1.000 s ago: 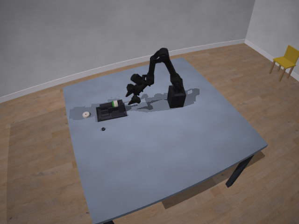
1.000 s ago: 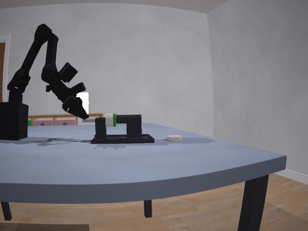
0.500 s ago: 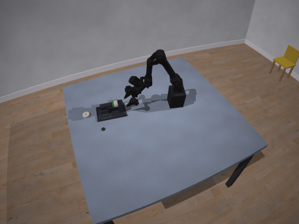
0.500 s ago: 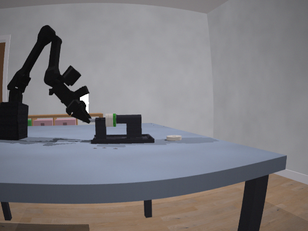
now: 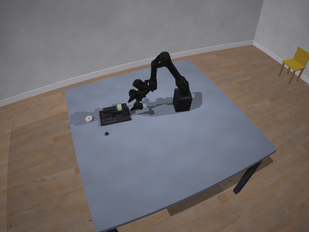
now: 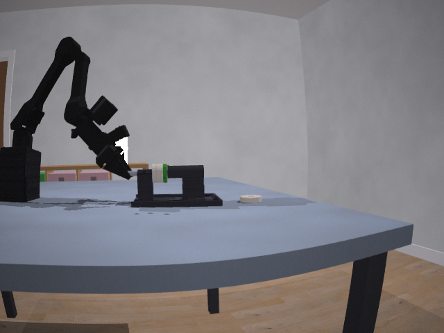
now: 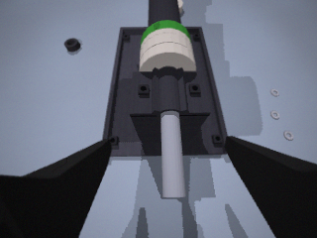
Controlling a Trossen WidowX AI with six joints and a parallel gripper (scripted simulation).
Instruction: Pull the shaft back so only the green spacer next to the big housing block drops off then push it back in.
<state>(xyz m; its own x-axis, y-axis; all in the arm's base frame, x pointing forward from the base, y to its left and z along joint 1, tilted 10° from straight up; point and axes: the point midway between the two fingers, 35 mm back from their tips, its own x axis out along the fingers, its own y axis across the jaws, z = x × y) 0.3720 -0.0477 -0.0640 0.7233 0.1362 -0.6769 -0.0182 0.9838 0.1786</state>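
The grey shaft lies 80 mm ahead of my hand and 10 mm below it. From my hand the other things lie so: green spacer: 120 mm ahead, 20 mm below; then white spacer: 100 mm ahead, 20 mm below; then black ring: 220 mm ahead, 160 mm to the left, 90 mm below.
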